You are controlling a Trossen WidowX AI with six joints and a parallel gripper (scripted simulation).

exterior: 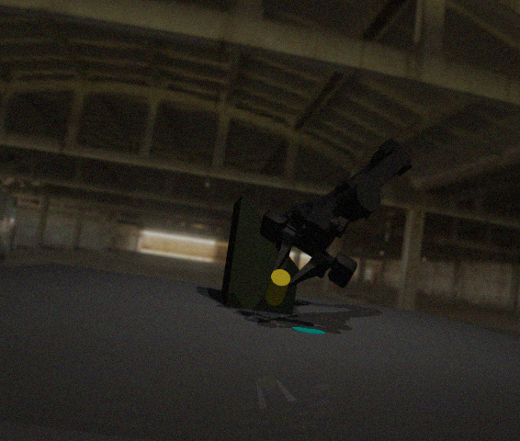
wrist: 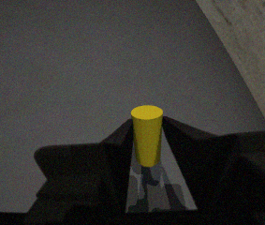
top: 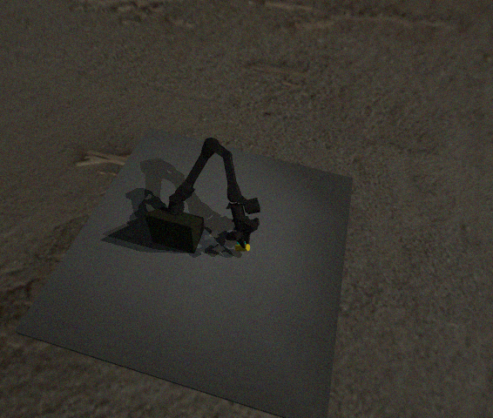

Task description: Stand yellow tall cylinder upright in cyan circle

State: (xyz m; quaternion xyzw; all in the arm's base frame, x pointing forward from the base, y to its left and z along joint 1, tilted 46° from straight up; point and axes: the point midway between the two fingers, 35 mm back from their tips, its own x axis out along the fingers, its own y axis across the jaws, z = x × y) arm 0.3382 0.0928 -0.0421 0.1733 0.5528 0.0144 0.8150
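Right now my gripper tip is 80 mm above the cyan circle, 60 mm to the right of it and 40 mm past it. Also, from my gripper tip: yellow tall cylinder (20 mm below, 20 mm behind).
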